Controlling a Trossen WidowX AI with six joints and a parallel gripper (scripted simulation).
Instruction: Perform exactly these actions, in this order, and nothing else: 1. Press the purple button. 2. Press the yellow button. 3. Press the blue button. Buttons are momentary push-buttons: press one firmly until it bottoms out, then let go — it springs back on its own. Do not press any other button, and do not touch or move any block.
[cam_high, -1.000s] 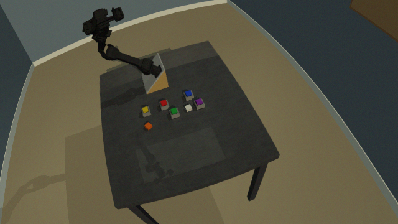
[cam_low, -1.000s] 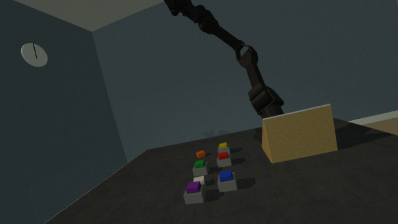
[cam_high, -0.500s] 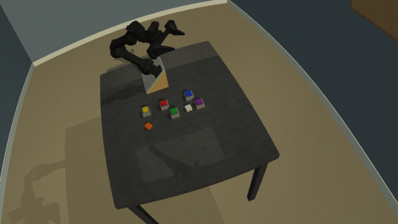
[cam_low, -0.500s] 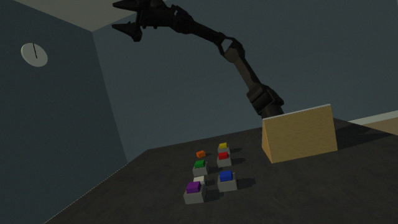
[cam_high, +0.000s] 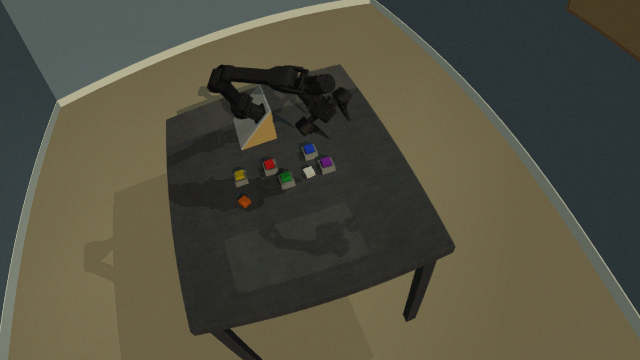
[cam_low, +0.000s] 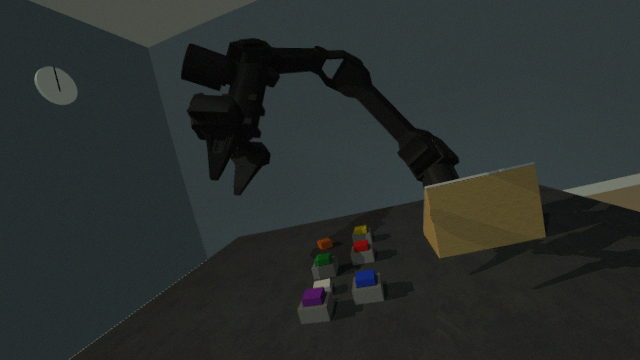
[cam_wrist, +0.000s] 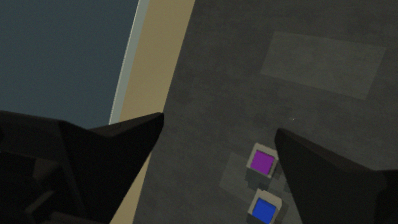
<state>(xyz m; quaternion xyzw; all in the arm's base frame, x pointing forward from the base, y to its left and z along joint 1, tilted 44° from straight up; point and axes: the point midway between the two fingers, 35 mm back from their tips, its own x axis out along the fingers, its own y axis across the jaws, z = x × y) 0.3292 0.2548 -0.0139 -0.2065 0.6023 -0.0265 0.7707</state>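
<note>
The purple button lies 7 cm behind my gripper tip, 4 cm to the right of it and 21 cm below it. From my gripper tip the other things lie so: blue button 16 cm behind, 7 cm to the right, 21 cm below; then green button 6 cm behind, 19 cm to the right, 21 cm below; then white block 7 cm behind, 10 cm to the right, 23 cm below.
</note>
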